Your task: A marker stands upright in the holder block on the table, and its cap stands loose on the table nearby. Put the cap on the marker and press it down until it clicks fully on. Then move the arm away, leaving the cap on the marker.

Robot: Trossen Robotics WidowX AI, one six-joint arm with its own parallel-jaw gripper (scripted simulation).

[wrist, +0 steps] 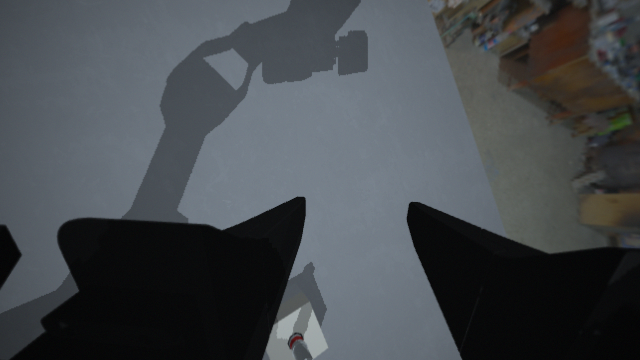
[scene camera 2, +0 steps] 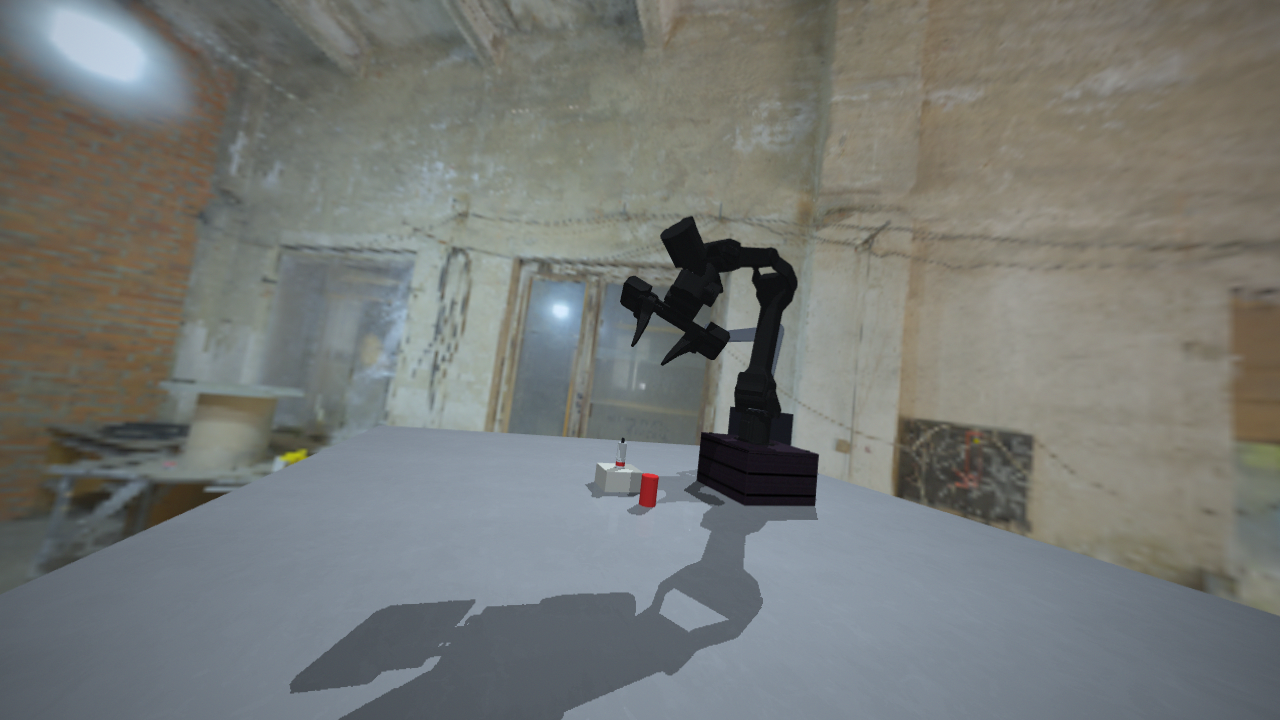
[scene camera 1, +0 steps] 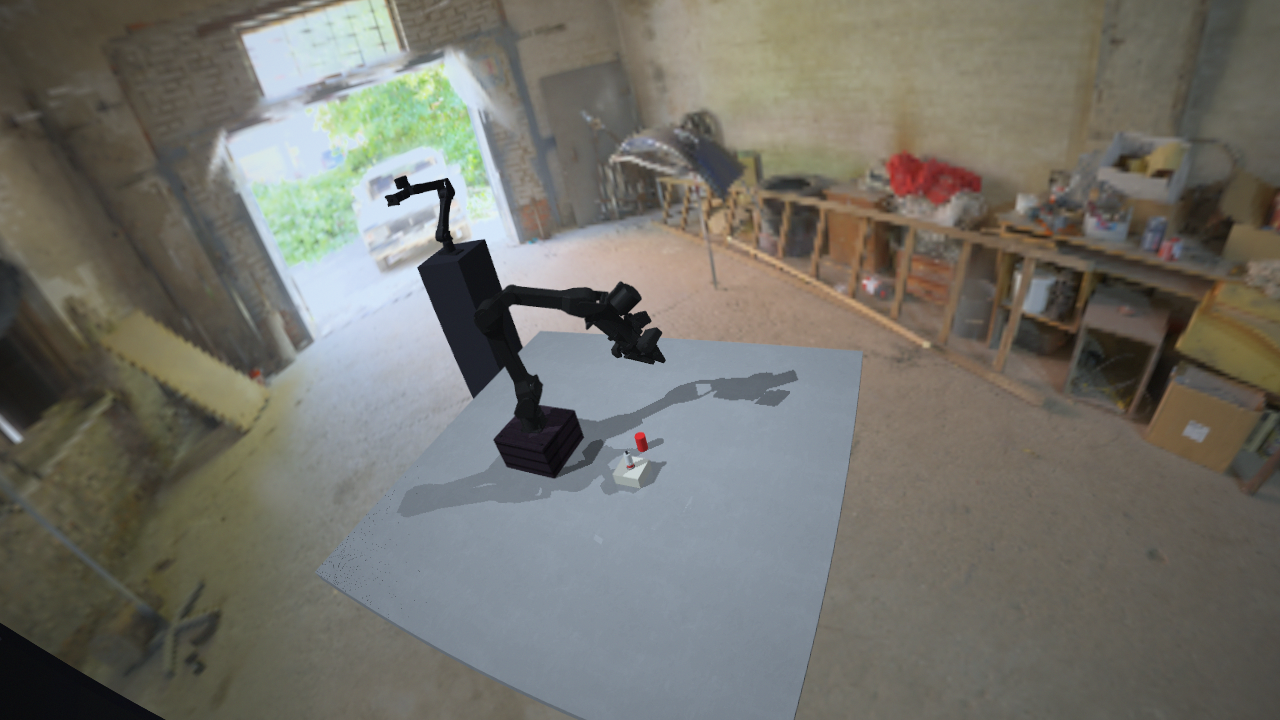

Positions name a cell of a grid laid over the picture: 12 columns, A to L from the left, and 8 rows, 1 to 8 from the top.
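I can see my gripper in the wrist view (G5), and I find it in scene camera 2 (G4) and in scene camera 1 (G5) too.
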